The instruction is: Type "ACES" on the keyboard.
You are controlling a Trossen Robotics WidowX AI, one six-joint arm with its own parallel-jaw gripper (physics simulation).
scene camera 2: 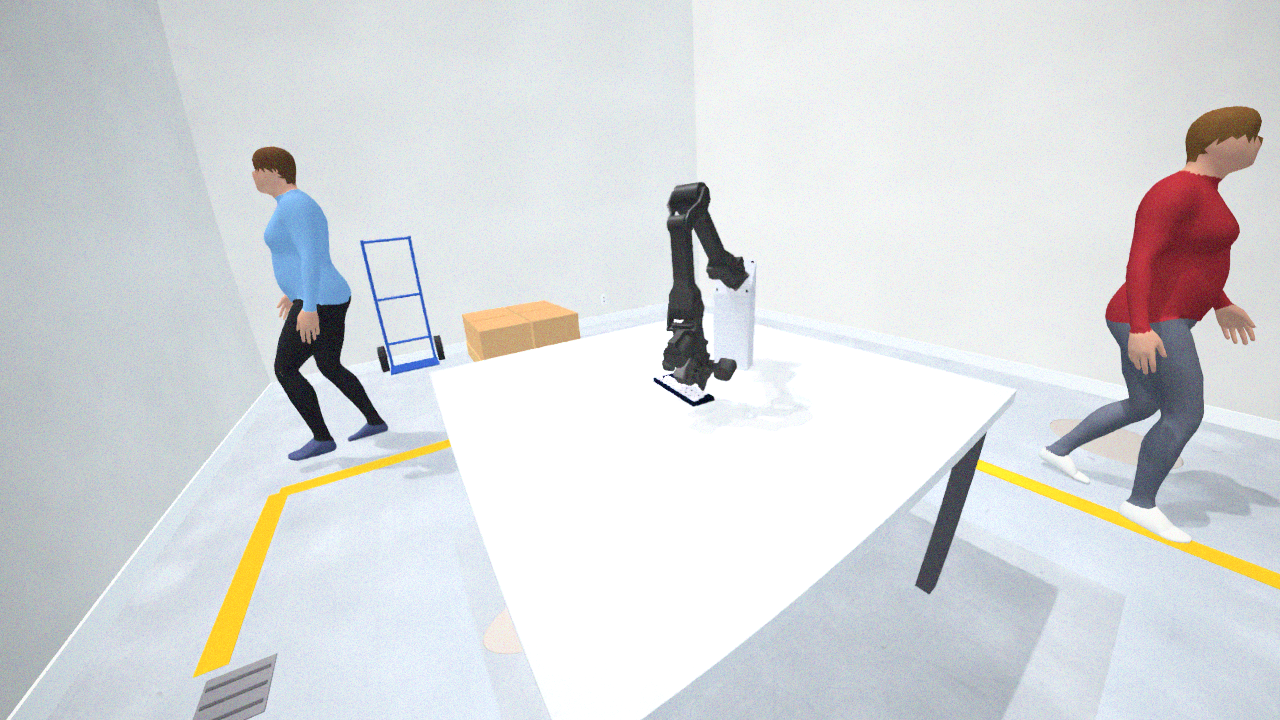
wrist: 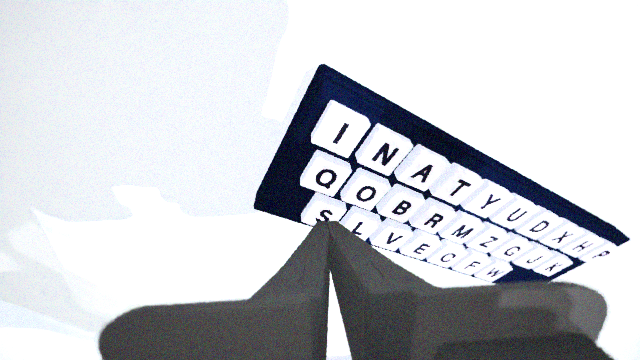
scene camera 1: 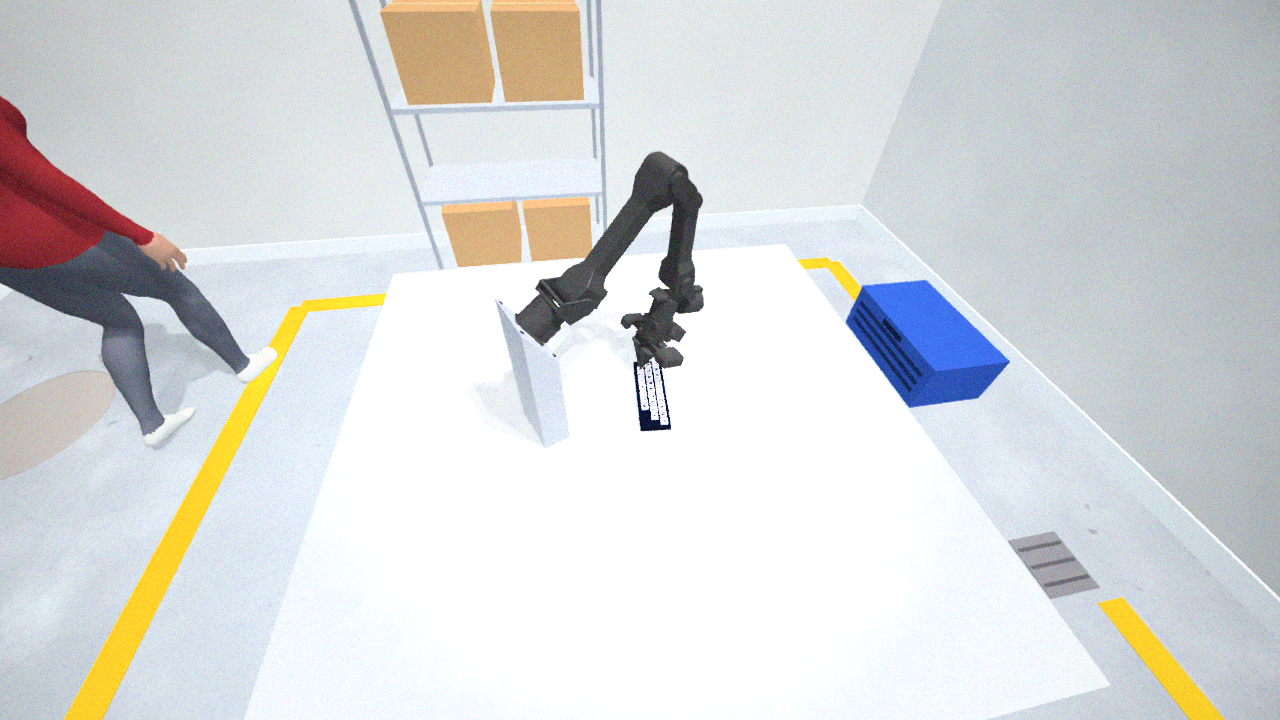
Labels:
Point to a t key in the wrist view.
At 456, 183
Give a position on a s key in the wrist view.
321, 207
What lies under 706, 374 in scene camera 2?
The gripper.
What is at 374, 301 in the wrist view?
The gripper.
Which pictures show the gripper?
Scene camera 2, the wrist view and scene camera 1: all of them.

